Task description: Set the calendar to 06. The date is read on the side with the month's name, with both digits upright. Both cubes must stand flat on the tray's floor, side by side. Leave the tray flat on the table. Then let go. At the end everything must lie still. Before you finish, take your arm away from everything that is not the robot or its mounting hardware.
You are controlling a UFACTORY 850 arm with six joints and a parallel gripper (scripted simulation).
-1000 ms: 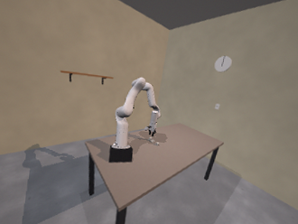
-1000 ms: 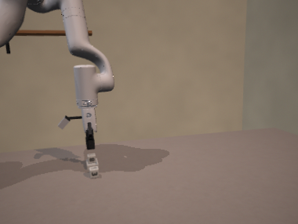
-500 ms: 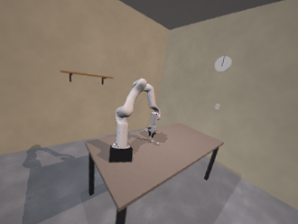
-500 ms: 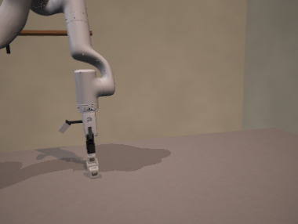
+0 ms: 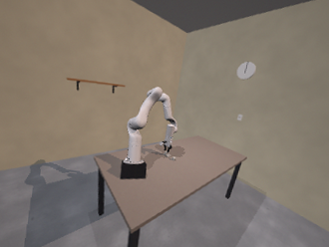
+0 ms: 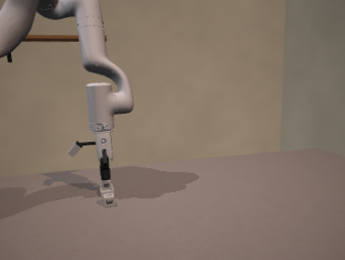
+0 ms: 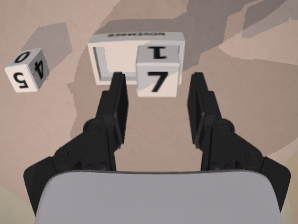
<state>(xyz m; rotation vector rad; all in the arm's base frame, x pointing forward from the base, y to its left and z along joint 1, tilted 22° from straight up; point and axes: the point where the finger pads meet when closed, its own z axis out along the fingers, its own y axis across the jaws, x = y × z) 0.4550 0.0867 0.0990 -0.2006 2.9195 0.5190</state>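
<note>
My gripper is now 2 cm to the left of the white calendar tray and 6 cm above it. The rest, counted from my hand: white number cube: 2 cm ahead, 13 cm to the right, 5 cm below.
</note>
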